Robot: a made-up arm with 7 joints. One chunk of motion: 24 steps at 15 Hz.
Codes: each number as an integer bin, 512 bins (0 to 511) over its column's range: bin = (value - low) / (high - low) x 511, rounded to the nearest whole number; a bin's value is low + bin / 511 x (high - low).
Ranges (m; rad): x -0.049..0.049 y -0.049..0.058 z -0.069..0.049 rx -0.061..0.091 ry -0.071..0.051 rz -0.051..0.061
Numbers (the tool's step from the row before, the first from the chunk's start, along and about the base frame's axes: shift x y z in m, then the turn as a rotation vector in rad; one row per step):
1: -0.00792 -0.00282 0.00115 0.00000 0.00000 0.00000
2: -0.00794 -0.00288 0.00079 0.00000 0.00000 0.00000
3: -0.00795 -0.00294 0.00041 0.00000 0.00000 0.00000
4: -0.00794 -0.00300 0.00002 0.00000 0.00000 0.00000
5: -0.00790 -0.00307 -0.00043 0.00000 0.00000 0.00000
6: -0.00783 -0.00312 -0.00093 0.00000 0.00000 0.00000
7: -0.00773 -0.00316 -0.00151 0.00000 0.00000 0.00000
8: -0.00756 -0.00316 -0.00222 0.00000 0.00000 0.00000
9: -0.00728 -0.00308 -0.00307 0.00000 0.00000 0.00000
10: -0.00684 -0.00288 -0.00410 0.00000 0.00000 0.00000
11: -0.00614 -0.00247 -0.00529 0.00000 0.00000 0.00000
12: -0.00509 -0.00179 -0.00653 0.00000 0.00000 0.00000
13: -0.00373 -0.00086 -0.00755 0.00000 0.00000 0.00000
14: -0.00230 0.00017 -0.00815 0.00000 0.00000 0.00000
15: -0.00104 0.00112 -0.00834 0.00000 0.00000 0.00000
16: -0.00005 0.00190 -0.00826 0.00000 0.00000 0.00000
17: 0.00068 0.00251 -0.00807 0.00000 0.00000 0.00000
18: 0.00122 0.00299 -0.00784 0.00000 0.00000 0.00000
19: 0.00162 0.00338 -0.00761 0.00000 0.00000 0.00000
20: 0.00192 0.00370 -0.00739 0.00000 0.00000 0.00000
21: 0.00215 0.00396 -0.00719 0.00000 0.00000 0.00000
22: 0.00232 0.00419 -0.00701 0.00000 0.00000 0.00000
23: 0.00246 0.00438 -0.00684 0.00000 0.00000 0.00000
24: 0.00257 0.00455 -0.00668 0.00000 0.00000 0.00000
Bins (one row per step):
1: 214 221 304 205 297 233
2: 214 220 302 205 297 233
3: 214 220 301 205 297 233
4: 214 220 299 205 297 233
5: 214 219 297 205 297 233
6: 215 219 295 205 297 233
7: 215 219 292 205 297 233
8: 216 219 289 205 297 233
9: 218 219 286 205 297 233
10: 220 220 281 205 297 233
11: 223 222 276 205 297 233
12: 229 225 271 205 297 233
13: 236 230 266 205 297 233
14: 244 235 264 205 297 233
15: 250 239 263 205 297 233
16: 255 243 263 205 297 233
17: 259 246 264 205 297 233
18: 262 248 265 205 297 233
19: 264 250 266 205 297 233
20: 266 252 267 205 297 233
21: 267 253 268 205 297 233
22: 268 254 268 205 297 233
23: 268 255 269 205 297 233
24: 269 256 270 205 297 233

